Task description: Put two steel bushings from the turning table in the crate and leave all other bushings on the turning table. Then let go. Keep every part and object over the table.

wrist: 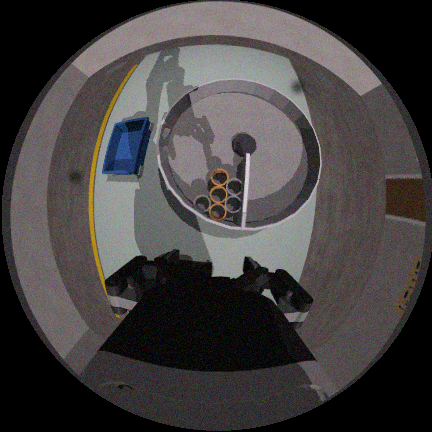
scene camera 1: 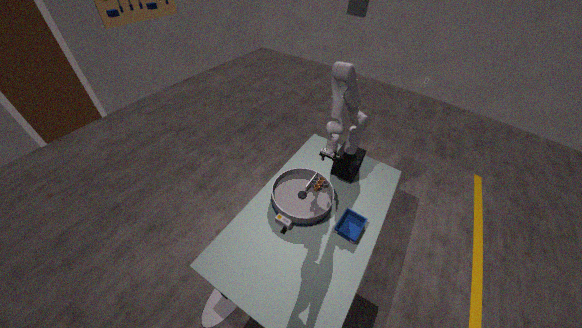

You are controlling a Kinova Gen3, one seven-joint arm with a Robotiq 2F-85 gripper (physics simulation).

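Places are measured from the arm's base along level axes (x ahead, y left, z up), in millimetres.
Pixels of known places: gripper, fingertip midpoint: (wrist: 210, 260) (scene camera 1: 328, 163); arm's base at its link origin: (scene camera 1: 350, 150).
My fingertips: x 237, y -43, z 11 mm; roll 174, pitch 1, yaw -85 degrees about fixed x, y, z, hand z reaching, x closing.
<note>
For each thing: its middle in the pictures, then the offset to it from my fingertips. "pt": a spot on its surface instead.
- round grey turning table at the middle of its body: (wrist: 243, 144) (scene camera 1: 302, 195) dz -163, dx +235, dy -33 mm
- blue crate at the middle of its body: (wrist: 126, 146) (scene camera 1: 350, 225) dz -190, dx +203, dy +337 mm
- white bar at a spot on its surface: (wrist: 245, 192) (scene camera 1: 312, 178) pt dz -113, dx +105, dy -49 mm
- dark hub at the middle of its body: (wrist: 244, 144) (scene camera 1: 302, 194) dz -158, dx +235, dy -33 mm
- light control box at a spot on its surface: (scene camera 1: 284, 220) pt dz -157, dx +469, dy +4 mm
The round grey turning table (scene camera 1: 292, 187) (wrist: 275, 120) has a raised rim. In the wrist view, three steel-grey bushings stand on it: two (wrist: 234, 187) (wrist: 233, 204) beside the white bar and one (wrist: 202, 203) near the rim. Three orange bushings (wrist: 219, 177) (wrist: 218, 194) (wrist: 217, 211) stand in a row between them. The blue crate (scene camera 1: 351, 227) (wrist: 125, 148) is on the table beside the turning table; no bushing shows in it. My gripper (scene camera 1: 330, 156) (wrist: 210, 260) is open and empty, above the table on the robot-base side of the turning table, apart from the bushings.
A white bar (scene camera 1: 311, 181) (wrist: 245, 192) runs from the dark hub (scene camera 1: 302, 195) (wrist: 244, 144) to the rim, right beside the bushings in the wrist view. A light control box (scene camera 1: 284, 220) sits at the rim. The black robot base (scene camera 1: 349, 167) stands at the table's far end.
</note>
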